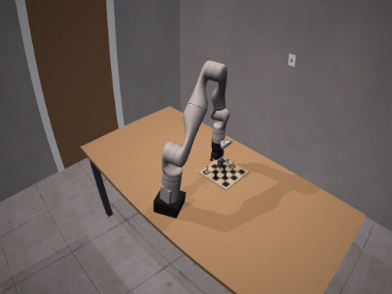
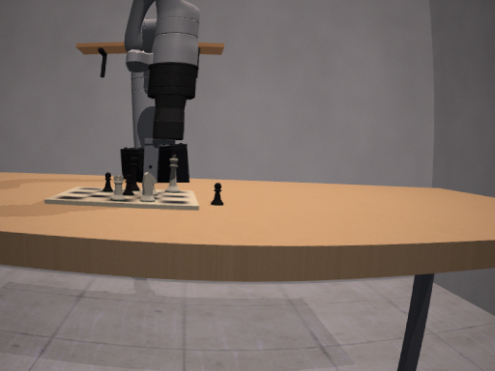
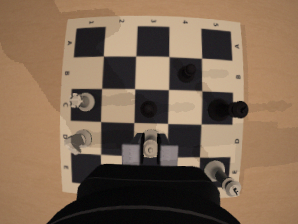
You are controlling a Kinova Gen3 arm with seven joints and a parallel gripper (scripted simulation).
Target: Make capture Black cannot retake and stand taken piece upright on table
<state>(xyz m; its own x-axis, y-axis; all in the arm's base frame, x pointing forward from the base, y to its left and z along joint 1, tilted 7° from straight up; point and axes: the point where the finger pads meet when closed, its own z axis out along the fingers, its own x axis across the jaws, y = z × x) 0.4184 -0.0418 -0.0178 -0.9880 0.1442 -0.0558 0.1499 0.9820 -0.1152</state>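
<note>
Right now my hand is 4 cm to the left of the chessboard, 4 cm above it and 1 cm past it. Round my hand: tall white piece 7 cm behind, 5 cm to the left, 1 cm below.
</note>
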